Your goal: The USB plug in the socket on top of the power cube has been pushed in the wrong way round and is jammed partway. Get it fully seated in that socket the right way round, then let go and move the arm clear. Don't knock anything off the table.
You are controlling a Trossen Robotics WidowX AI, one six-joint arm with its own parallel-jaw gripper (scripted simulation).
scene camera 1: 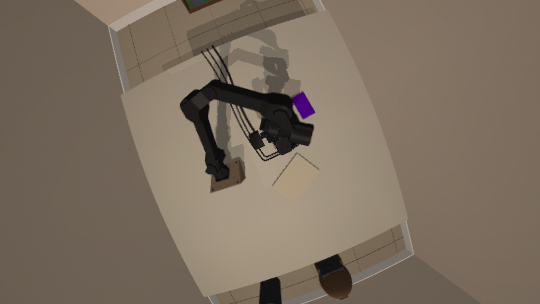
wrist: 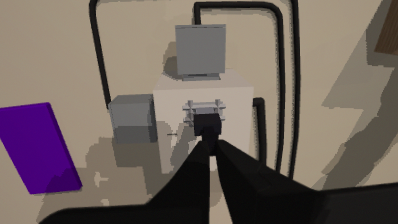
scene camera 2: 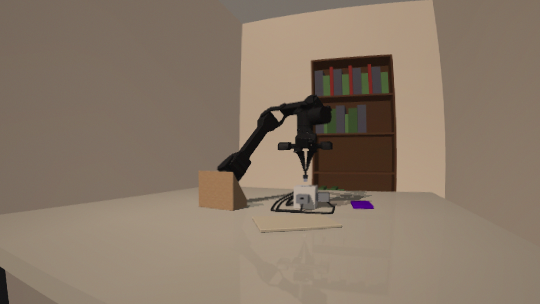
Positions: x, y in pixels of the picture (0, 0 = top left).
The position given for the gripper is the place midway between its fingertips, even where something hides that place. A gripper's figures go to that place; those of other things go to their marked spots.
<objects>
The gripper [wrist: 210, 147] is 11 cm from the lens. A black USB plug [wrist: 207, 123]: 12 cm from the lens. A white power cube [wrist: 176, 140] is 17 cm from the lens. The marked spots on the white power cube and the black USB plug are 6 cm apart.
</objects>
